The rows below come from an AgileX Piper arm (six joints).
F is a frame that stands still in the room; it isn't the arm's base.
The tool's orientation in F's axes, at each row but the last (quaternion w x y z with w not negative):
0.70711, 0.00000, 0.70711, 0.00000
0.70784, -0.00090, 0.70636, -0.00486
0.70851, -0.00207, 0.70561, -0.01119
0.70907, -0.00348, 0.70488, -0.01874
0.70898, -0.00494, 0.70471, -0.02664
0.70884, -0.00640, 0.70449, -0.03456
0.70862, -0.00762, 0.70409, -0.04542
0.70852, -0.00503, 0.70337, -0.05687
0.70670, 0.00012, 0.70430, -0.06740
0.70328, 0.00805, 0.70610, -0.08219
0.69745, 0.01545, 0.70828, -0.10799
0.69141, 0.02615, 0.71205, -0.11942
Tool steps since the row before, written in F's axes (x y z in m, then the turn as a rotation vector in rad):
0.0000, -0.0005, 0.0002, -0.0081, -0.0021, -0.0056
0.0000, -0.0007, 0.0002, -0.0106, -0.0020, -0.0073
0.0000, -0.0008, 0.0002, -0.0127, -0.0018, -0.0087
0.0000, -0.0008, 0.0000, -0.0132, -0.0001, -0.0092
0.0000, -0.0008, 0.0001, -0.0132, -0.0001, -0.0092
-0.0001, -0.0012, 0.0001, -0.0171, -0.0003, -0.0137
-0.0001, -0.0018, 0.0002, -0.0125, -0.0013, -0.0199
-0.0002, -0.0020, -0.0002, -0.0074, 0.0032, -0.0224
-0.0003, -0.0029, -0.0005, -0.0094, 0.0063, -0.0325
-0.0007, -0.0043, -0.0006, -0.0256, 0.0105, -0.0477
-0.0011, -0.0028, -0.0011, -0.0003, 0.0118, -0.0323
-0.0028, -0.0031, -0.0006, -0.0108, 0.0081, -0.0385
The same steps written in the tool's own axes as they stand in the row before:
-0.0002, -0.0005, 0.0000, 0.0056, -0.0021, -0.0081
-0.0002, -0.0007, 0.0000, 0.0073, -0.0020, -0.0106
-0.0002, -0.0008, 0.0000, 0.0087, -0.0018, -0.0127
0.0000, -0.0008, 0.0000, 0.0091, -0.0001, -0.0133
-0.0001, -0.0008, 0.0000, 0.0091, -0.0001, -0.0133
0.0000, -0.0012, -0.0001, 0.0136, -0.0002, -0.0172
-0.0001, -0.0018, 0.0000, 0.0199, -0.0005, -0.0126
0.0004, -0.0020, -0.0001, 0.0220, 0.0046, -0.0078
0.0008, -0.0029, 0.0000, 0.0318, 0.0084, -0.0102
0.0011, -0.0043, -0.0001, 0.0466, 0.0121, -0.0269
0.0015, -0.0028, -0.0006, 0.0305, 0.0157, -0.0022
0.0011, -0.0035, -0.0021, 0.0376, 0.0108, -0.0116

